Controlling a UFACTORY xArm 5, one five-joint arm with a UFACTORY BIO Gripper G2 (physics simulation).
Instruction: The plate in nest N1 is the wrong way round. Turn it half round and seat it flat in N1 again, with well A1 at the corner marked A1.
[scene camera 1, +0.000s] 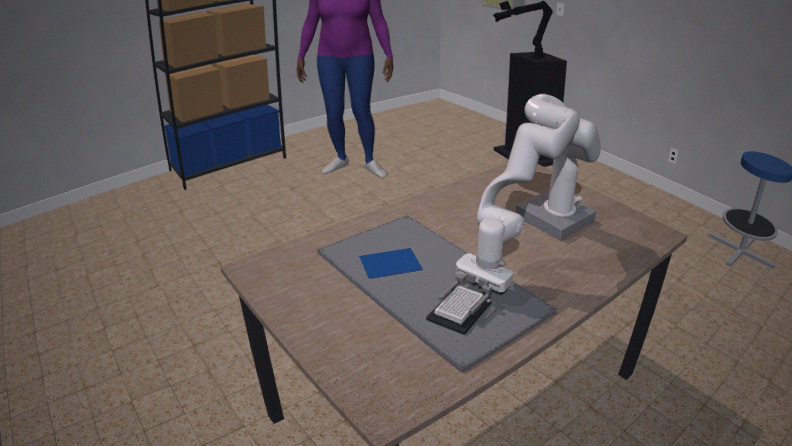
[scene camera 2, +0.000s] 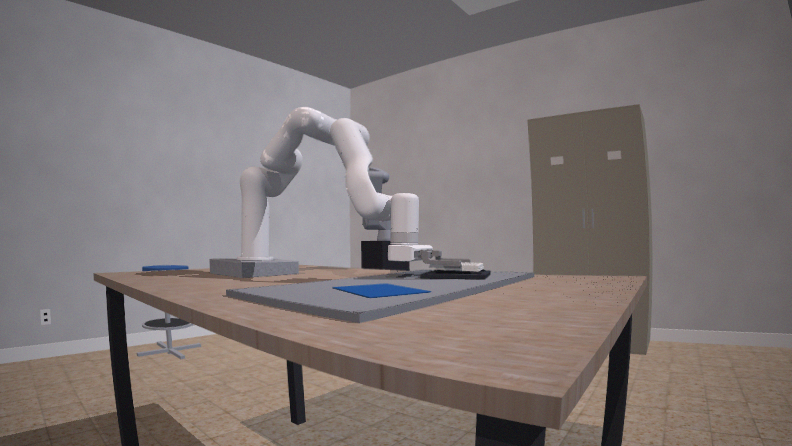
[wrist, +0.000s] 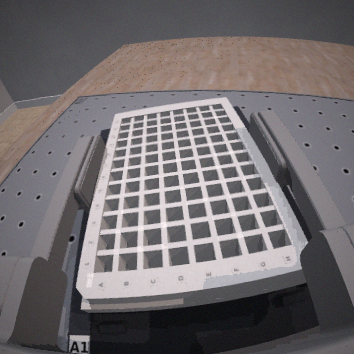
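Observation:
The white plate (scene camera 1: 458, 304) (scene camera 2: 471, 267) (wrist: 172, 185) is level over the black nest N1 (scene camera 1: 447, 325) (scene camera 2: 454, 275) (wrist: 200, 327). My gripper (scene camera 1: 457, 303) (scene camera 2: 455, 264) (wrist: 180, 160) is shut on the plate's two long sides. In the wrist view, the plate's A and 1 marks meet at its near left corner, on the same side as the nest's white A1 label (wrist: 79, 345). The nest's near end shows below the plate's near edge, and the plate hides most of the nest. Whether the plate's underside touches the nest, I cannot tell.
A flat blue rectangle (scene camera 1: 390, 263) (scene camera 2: 382, 290) lies on the grey perforated board (scene camera 1: 501, 337) (scene camera 2: 277, 293) (wrist: 40, 165). The board lies on the wooden table (scene camera 1: 304, 310) (scene camera 2: 471, 332). A person (scene camera 1: 344, 83) stands beyond the table, near a shelf rack (scene camera 1: 279, 83).

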